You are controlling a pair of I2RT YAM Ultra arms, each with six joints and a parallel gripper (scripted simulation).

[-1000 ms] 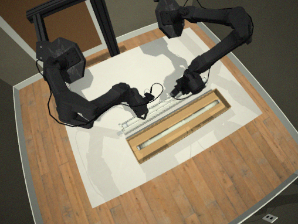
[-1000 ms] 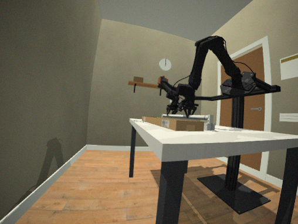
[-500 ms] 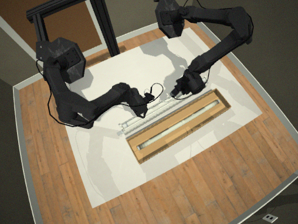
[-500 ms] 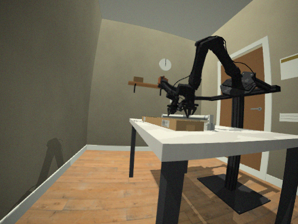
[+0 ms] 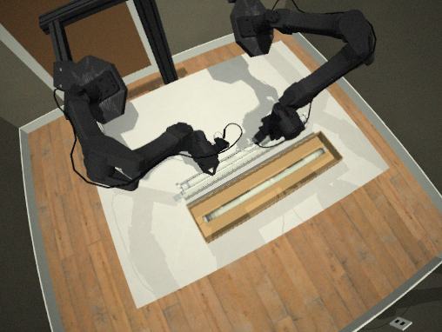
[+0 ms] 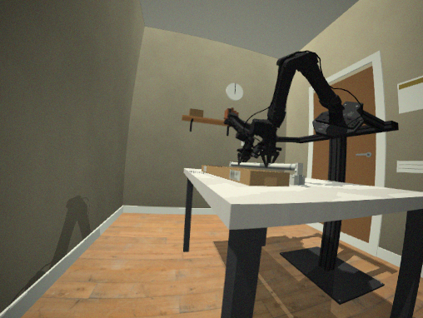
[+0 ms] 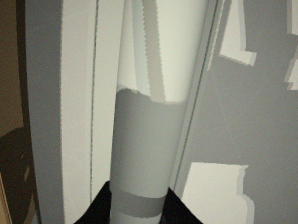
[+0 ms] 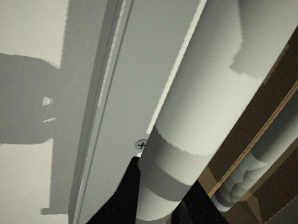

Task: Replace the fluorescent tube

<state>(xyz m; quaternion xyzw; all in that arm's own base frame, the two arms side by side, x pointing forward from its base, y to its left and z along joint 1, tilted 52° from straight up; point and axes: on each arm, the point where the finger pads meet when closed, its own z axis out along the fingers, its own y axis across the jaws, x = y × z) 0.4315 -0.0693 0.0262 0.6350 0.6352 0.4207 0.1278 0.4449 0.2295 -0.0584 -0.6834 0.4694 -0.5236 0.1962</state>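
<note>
Right now the LED tube is 120 mm to the right of my left hand and 10 mm ahead of it. Also, from my left hand: brown carton: 160 mm ahead, 100 mm to the right, 40 mm below; then old fluorescent tube: 160 mm ahead, 100 mm to the right, 50 mm below.
</note>
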